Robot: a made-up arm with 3 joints. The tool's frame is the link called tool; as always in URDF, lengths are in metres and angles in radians. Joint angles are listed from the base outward.
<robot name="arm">
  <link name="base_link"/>
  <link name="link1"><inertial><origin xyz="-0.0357 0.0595 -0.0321"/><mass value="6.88"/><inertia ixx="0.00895" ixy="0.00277" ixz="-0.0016" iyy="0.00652" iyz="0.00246" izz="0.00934"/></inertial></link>
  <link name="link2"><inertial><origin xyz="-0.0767 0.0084 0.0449"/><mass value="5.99"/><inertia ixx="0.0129" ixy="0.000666" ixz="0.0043" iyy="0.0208" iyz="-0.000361" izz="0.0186"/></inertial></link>
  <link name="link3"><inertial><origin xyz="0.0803 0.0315 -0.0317"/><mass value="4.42"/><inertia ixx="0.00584" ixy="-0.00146" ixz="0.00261" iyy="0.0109" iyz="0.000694" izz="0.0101"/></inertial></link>
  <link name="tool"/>
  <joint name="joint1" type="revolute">
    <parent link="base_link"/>
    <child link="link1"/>
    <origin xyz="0 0 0.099" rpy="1.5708 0 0"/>
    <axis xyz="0 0 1"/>
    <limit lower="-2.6" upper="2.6"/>
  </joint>
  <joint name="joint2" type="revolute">
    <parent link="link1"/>
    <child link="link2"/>
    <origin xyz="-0.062 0.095 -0.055" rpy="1.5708 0 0"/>
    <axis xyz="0 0 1"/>
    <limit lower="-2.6" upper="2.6"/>
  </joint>
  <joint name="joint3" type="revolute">
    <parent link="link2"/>
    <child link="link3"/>
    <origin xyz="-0.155 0.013 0.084" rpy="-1.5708 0 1.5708"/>
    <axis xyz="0 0 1"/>
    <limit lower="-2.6" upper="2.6"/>
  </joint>
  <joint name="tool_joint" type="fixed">
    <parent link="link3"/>
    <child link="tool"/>
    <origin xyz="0.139 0.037 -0.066" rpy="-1.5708 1.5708 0"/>
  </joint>
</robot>
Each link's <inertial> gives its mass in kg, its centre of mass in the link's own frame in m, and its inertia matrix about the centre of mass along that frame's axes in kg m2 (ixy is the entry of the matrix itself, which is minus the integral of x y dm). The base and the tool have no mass. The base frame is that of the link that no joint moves.
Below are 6 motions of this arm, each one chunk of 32 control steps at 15 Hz.
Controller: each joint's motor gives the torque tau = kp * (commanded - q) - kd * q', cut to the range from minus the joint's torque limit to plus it. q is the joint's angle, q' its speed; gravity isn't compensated. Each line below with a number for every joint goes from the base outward.
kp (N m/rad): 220 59 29
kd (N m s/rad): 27 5.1 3.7
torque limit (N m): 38 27 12
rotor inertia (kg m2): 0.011 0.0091 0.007
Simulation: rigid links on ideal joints. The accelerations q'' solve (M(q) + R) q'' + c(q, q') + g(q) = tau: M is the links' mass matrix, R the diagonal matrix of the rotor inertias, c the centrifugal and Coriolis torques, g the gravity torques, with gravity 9.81 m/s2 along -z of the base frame. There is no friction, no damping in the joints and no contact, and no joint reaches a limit. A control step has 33 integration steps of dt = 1/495 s. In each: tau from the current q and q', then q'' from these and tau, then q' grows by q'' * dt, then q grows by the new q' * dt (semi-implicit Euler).
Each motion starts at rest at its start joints. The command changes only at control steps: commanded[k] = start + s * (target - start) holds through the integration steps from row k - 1 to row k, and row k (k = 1, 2, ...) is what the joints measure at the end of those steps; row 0 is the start. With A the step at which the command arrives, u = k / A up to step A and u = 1 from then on. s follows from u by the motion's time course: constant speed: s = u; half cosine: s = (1 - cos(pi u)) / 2; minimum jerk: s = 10 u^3 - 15 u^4 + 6 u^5; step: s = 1 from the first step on.
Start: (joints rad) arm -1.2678 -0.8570 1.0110
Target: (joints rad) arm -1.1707 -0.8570 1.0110
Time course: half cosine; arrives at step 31
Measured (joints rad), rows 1 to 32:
1: -1.2773 -0.9134 0.9845
2: -1.2875 -0.9728 0.9460
3: -1.2932 -1.0015 0.9219
4: -1.2955 -1.0111 0.9100
5: -1.2955 -1.0130 0.9047
6: -1.2942 -1.0128 0.9024
7: -1.2921 -1.0124 0.9013
8: -1.2893 -1.0120 0.9007
9: -1.2861 -1.0118 0.9004
10: -1.2824 -1.0116 0.9002
11: -1.2783 -1.0114 0.9001
12: -1.2739 -1.0111 0.9001
13: -1.2693 -1.0109 0.9000
14: -1.2644 -1.0107 0.9000
15: -1.2594 -1.0104 0.9000
16: -1.2543 -1.0101 0.9000
17: -1.2491 -1.0099 0.9000
18: -1.2439 -1.0096 0.9000
19: -1.2388 -1.0093 0.9000
20: -1.2338 -1.0090 0.9001
21: -1.2289 -1.0087 0.9001
22: -1.2243 -1.0084 0.9001
23: -1.2199 -1.0081 0.9001
24: -1.2158 -1.0079 0.9001
25: -1.2120 -1.0076 0.9002
26: -1.2086 -1.0074 0.9002
27: -1.2057 -1.0072 0.9002
28: -1.2032 -1.0070 0.9002
29: -1.2011 -1.0068 0.9003
30: -1.1996 -1.0067 0.9003
31: -1.1985 -1.0066 0.9003
32: -1.1979 -1.0065 0.9003

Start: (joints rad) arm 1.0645 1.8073 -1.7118
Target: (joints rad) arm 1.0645 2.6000 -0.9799
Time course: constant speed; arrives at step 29
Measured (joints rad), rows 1 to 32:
1: 1.0796 1.7574 -1.6752
2: 1.0877 1.7209 -1.6264
3: 1.0927 1.7220 -1.5897
4: 1.0957 1.7423 -1.5620
5: 1.0975 1.7685 -1.5378
6: 1.0985 1.7958 -1.5148
7: 1.0989 1.8229 -1.4920
8: 1.0990 1.8499 -1.4695
9: 1.0989 1.8769 -1.4470
10: 1.0988 1.9040 -1.4247
11: 1.0986 1.9311 -1.4025
12: 1.0984 1.9583 -1.3804
13: 1.0981 1.9856 -1.3584
14: 1.0979 2.0129 -1.3365
15: 1.0976 2.0404 -1.3146
16: 1.0974 2.0679 -1.2928
17: 1.0971 2.0954 -1.2711
18: 1.0969 2.1231 -1.2494
19: 1.0966 2.1508 -1.2277
20: 1.0963 2.1786 -1.2061
21: 1.0961 2.2065 -1.1845
22: 1.0958 2.2345 -1.1629
23: 1.0956 2.2626 -1.1413
24: 1.0953 2.2908 -1.1198
25: 1.0951 2.3191 -1.0982
26: 1.0948 2.3475 -1.0767
27: 1.0946 2.3760 -1.0551
28: 1.0943 2.4046 -1.0335
29: 1.0941 2.4333 -1.0119
30: 1.0939 2.4505 -1.0006
31: 1.0937 2.4569 -0.9946
32: 1.0936 2.4584 -0.9911

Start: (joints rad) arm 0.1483 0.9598 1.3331
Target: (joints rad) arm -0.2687 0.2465 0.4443
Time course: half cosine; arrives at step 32
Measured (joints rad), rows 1 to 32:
1: 0.1771 0.9530 1.3370
2: 0.1966 0.9382 1.3301
3: 0.2059 0.9259 1.3205
4: 0.2083 0.9147 1.3088
5: 0.2060 0.9022 1.2941
6: 0.2003 0.8875 1.2759
7: 0.1921 0.8702 1.2538
8: 0.1817 0.8504 1.2280
9: 0.1695 0.8282 1.1986
10: 0.1558 0.8039 1.1658
11: 0.1406 0.7776 1.1300
12: 0.1243 0.7495 1.0914
13: 0.1069 0.7199 1.0503
14: 0.0887 0.6891 1.0073
15: 0.0697 0.6573 0.9625
16: 0.0502 0.6247 0.9166
17: 0.0304 0.5917 0.8699
18: 0.0104 0.5585 0.8229
19: -0.0096 0.5254 0.7759
20: -0.0295 0.4927 0.7296
21: -0.0489 0.4608 0.6843
22: -0.0677 0.4300 0.6405
23: -0.0858 0.4005 0.5987
24: -0.1029 0.3727 0.5591
25: -0.1188 0.3470 0.5223
26: -0.1335 0.3235 0.4887
27: -0.1466 0.3025 0.4584
28: -0.1582 0.2844 0.4319
29: -0.1680 0.2694 0.4094
30: -0.1760 0.2575 0.3910
31: -0.1820 0.2491 0.3770
32: -0.1860 0.2442 0.3675

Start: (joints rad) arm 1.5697 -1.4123 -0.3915
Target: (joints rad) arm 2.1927 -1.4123 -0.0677
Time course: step
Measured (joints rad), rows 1 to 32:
1: 1.8258 -1.3582 -0.2714
2: 1.9938 -1.2785 -0.1441
3: 2.0881 -1.2435 -0.0670
4: 2.1403 -1.2405 -0.0220
5: 2.1691 -1.2482 0.0041
6: 2.1851 -1.2557 0.0194
7: 2.1940 -1.2604 0.0285
8: 2.1990 -1.2629 0.0340
9: 2.2018 -1.2641 0.0373
10: 2.2034 -1.2648 0.0393
11: 2.2043 -1.2652 0.0405
12: 2.2048 -1.2654 0.0412
13: 2.2051 -1.2655 0.0417
14: 2.2052 -1.2656 0.0419
15: 2.2053 -1.2656 0.0421
16: 2.2054 -1.2656 0.0422
17: 2.2054 -1.2656 0.0422
18: 2.2054 -1.2657 0.0422
19: 2.2054 -1.2657 0.0423
20: 2.2054 -1.2657 0.0423
21: 2.2054 -1.2657 0.0423
22: 2.2054 -1.2657 0.0423
23: 2.2054 -1.2657 0.0423
24: 2.2054 -1.2657 0.0423
25: 2.2054 -1.2657 0.0423
26: 2.2054 -1.2657 0.0423
27: 2.2054 -1.2657 0.0423
28: 2.2054 -1.2657 0.0423
29: 2.2054 -1.2657 0.0423
30: 2.2054 -1.2657 0.0423
31: 2.2054 -1.2657 0.0423
32: 2.2054 -1.2657 0.0423

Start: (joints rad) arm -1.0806 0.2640 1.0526
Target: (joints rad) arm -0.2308 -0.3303 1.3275
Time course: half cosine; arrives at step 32
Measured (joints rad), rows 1 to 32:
1: -1.0815 0.2695 1.0595
2: -1.0801 0.2742 1.0680
3: -1.0749 0.2729 1.0747
4: -1.0656 0.2663 1.0801
5: -1.0522 0.2555 1.0850
6: -1.0347 0.2413 1.0900
7: -1.0132 0.2240 1.0953
8: -0.9879 0.2039 1.1012
9: -0.9590 0.1814 1.1076
10: -0.9269 0.1566 1.1147
11: -0.8917 0.1298 1.1225
12: -0.8539 0.1015 1.1309
13: -0.8138 0.0718 1.1399
14: -0.7719 0.0412 1.1495
15: -0.7285 0.0100 1.1597
16: -0.6840 -0.0215 1.1705
17: -0.6390 -0.0528 1.1818
18: -0.5939 -0.0837 1.1935
19: -0.5491 -0.1138 1.2056
20: -0.5051 -0.1429 1.2179
21: -0.4623 -0.1707 1.2303
22: -0.4211 -0.1969 1.2428
23: -0.3818 -0.2214 1.2551
24: -0.3450 -0.2439 1.2671
25: -0.3108 -0.2643 1.2786
26: -0.2797 -0.2825 1.2895
27: -0.2519 -0.2983 1.2995
28: -0.2276 -0.3116 1.3086
29: -0.2071 -0.3225 1.3165
30: -0.1906 -0.3307 1.3231
31: -0.1781 -0.3363 1.3283
32: -0.1698 -0.3393 1.3321

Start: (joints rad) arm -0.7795 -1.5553 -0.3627
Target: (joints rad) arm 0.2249 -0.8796 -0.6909
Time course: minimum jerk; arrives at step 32
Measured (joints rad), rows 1 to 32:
1: -0.7832 -1.6009 -0.3963
2: -0.7865 -1.6481 -0.4208
3: -0.7865 -1.6651 -0.4343
4: -0.7826 -1.6641 -0.4426
5: -0.7742 -1.6559 -0.4491
6: -0.7609 -1.6443 -0.4555
7: -0.7424 -1.6295 -0.4628
8: -0.7183 -1.6109 -0.4716
9: -0.6885 -1.5880 -0.4821
10: -0.6531 -1.5609 -0.4945
11: -0.6121 -1.5295 -0.5088
12: -0.5661 -1.4941 -0.5248
13: -0.5155 -1.4551 -0.5423
14: -0.4610 -1.4127 -0.5612
15: -0.4033 -1.3676 -0.5812
16: -0.3433 -1.3203 -0.6020
17: -0.2818 -1.2716 -0.6233
18: -0.2198 -1.2221 -0.6448
19: -0.1583 -1.1729 -0.6661
20: -0.0983 -1.1246 -0.6868
21: -0.0407 -1.0783 -0.7067
22: 0.0136 -1.0348 -0.7254
23: 0.0638 -0.9947 -0.7426
24: 0.1093 -0.9587 -0.7580
25: 0.1495 -0.9272 -0.7716
26: 0.1841 -0.9005 -0.7832
27: 0.2128 -0.8787 -0.7927
28: 0.2358 -0.8617 -0.8001
29: 0.2533 -0.8492 -0.8057
30: 0.2657 -0.8407 -0.8096
31: 0.2738 -0.8356 -0.8120
32: 0.2786 -0.8330 -0.8133

